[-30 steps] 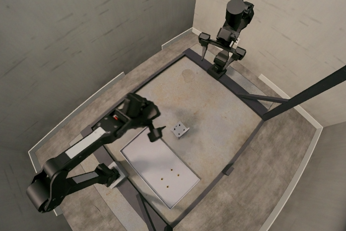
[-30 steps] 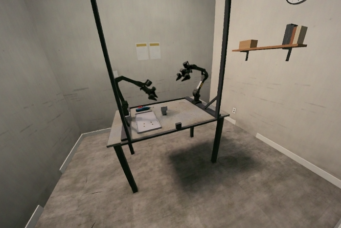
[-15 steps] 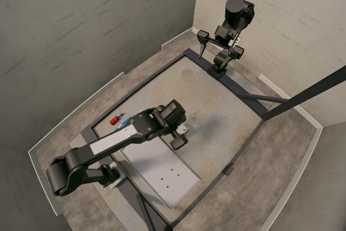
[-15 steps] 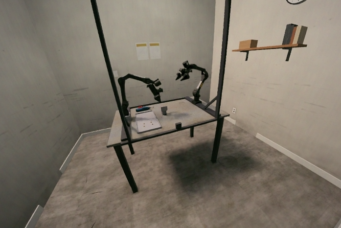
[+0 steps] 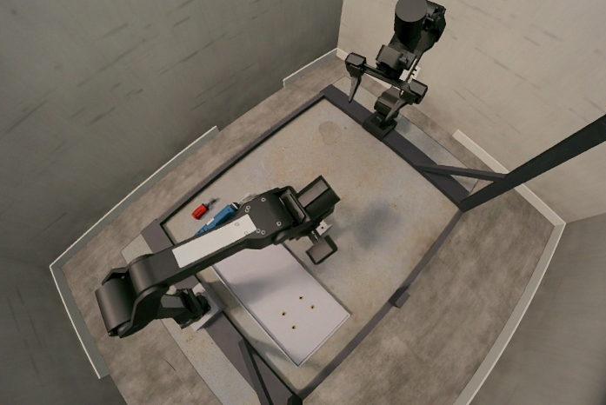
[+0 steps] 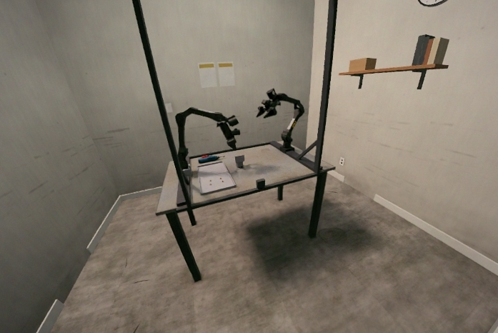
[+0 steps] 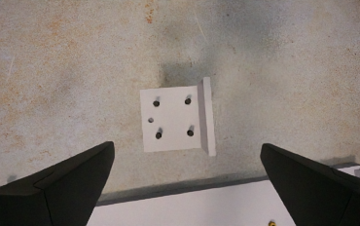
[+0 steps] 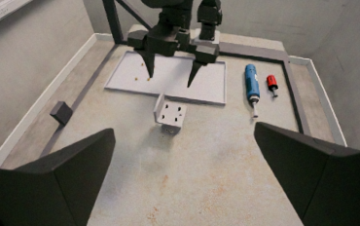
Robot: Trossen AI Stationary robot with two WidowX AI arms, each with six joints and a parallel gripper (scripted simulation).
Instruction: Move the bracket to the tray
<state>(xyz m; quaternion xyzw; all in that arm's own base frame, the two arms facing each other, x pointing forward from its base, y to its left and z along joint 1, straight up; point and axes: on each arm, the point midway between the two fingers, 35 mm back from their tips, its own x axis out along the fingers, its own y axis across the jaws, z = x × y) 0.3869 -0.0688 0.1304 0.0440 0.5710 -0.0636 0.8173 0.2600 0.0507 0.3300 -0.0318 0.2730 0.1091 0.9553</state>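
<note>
My left hand is 30 mm to the left of the white L-shaped bracket and 120 mm above it. Also, from my left hand: flat white tray (40 mm behind, 190 mm to the left, 190 mm below); joint module (30 mm to the right, 160 mm below); small red tool (340 mm ahead, 170 mm to the left, 180 mm below).
</note>
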